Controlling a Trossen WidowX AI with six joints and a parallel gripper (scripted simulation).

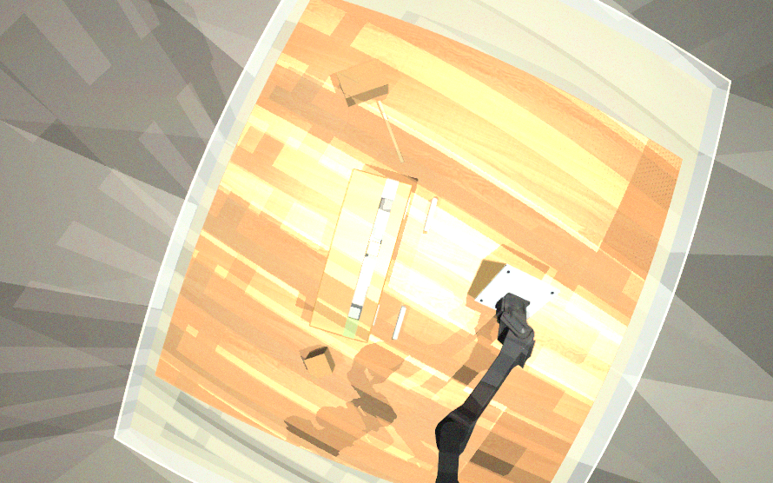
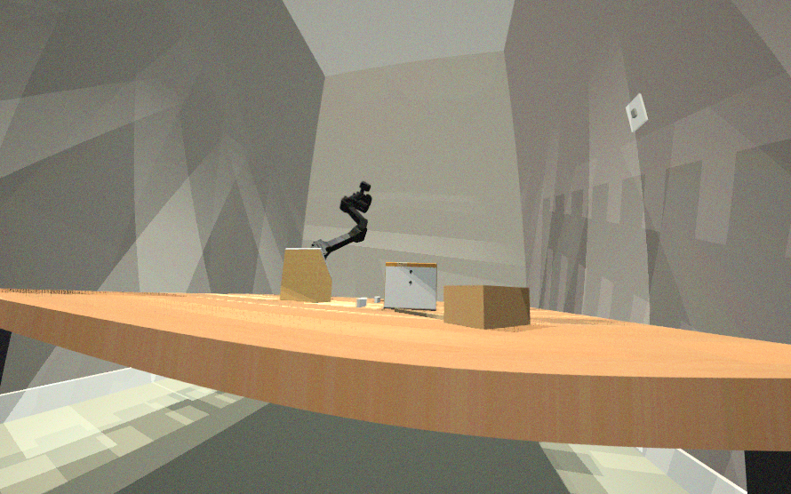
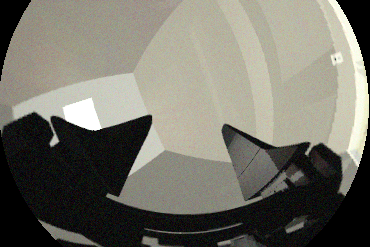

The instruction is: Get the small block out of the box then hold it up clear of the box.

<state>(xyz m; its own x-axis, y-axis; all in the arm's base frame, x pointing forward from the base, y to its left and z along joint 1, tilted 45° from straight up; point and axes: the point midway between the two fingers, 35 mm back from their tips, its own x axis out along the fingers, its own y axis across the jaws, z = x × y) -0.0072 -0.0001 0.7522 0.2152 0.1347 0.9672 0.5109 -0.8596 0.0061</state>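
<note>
Now: the box 340 mm ahead of my gripper tip, 520 mm to the right of it and 610 mm below it. From my gripper tip the other things lie so: tan block (360 mm ahead, 540 mm to the right, 580 mm below); thin stick (460 mm ahead, 850 mm to the right, 670 mm below).
</note>
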